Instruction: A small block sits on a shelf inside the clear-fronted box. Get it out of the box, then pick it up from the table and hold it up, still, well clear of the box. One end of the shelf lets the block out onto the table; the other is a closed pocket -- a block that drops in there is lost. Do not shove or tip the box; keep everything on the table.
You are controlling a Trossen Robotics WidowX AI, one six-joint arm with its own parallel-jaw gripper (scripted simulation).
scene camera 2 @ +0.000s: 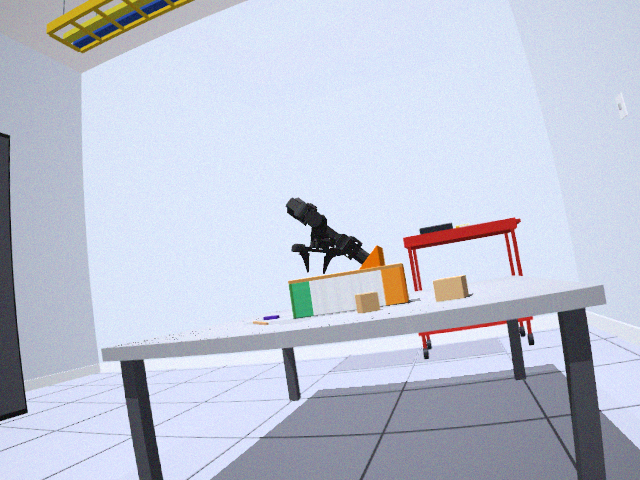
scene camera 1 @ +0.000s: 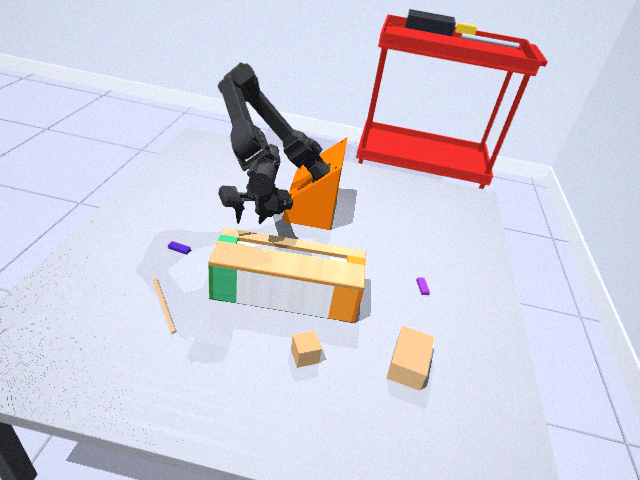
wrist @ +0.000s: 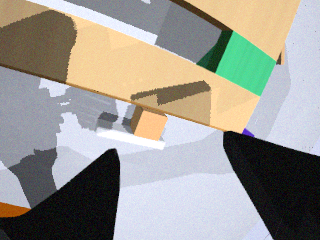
Scene:
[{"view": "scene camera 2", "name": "gripper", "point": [315,273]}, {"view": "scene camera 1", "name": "gripper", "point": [248,223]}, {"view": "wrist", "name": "gripper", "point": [171,147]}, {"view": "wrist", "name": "small tan block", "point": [145,122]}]

